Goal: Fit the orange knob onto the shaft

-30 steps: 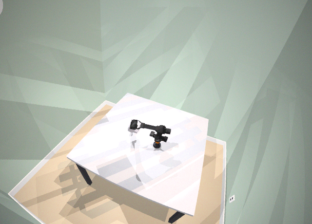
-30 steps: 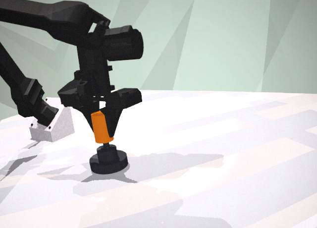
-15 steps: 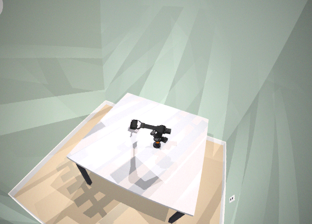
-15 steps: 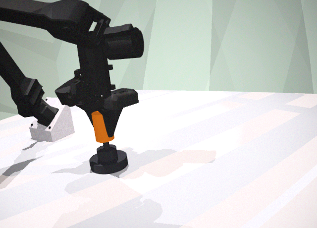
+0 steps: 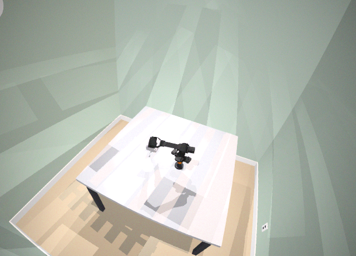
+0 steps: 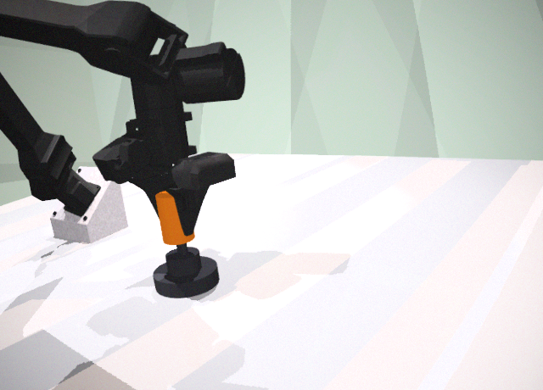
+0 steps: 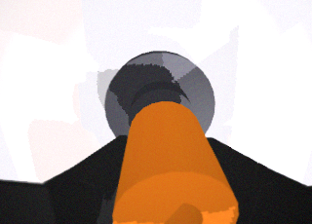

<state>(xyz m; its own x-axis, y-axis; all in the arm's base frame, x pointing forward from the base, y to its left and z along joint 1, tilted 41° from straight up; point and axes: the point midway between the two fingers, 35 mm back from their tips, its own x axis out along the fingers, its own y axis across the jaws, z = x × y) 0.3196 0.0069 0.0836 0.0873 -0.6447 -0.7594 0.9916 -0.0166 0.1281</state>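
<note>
Right now the orange knob is 20 mm above my gripper tip. Also, from my gripper tip: dark round pedestal 40 mm below.
</note>
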